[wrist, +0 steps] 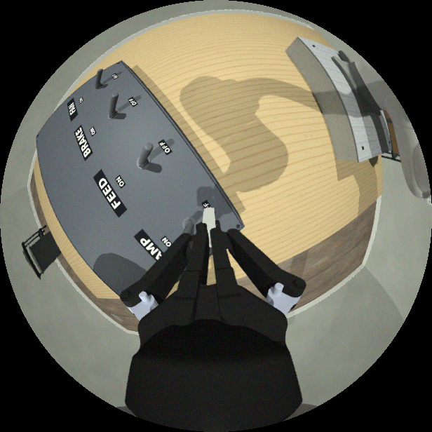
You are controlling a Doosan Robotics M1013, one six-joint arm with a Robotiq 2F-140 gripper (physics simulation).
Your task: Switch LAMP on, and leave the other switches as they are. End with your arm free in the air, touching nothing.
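Note:
A grey switch panel fills the left of the wrist view. The LAMP label is partly hidden by the gripper. The LAMP switch stands just left of the fingertips, partly covered by a finger; its tilt cannot be made out. My gripper is shut, with pale fingertips over the panel's right end, near the LAMP OFF mark. Whether it touches the lever or panel cannot be told. The FEED switch, BRAKE switch and FAN switch appear to lean toward OFF.
The panel stands on a wooden table. A pale metal plate lies at the upper right, beside part of the robot's arm. A dark framed object shows beyond the table edge at the lower left. The arm's shadow crosses the table.

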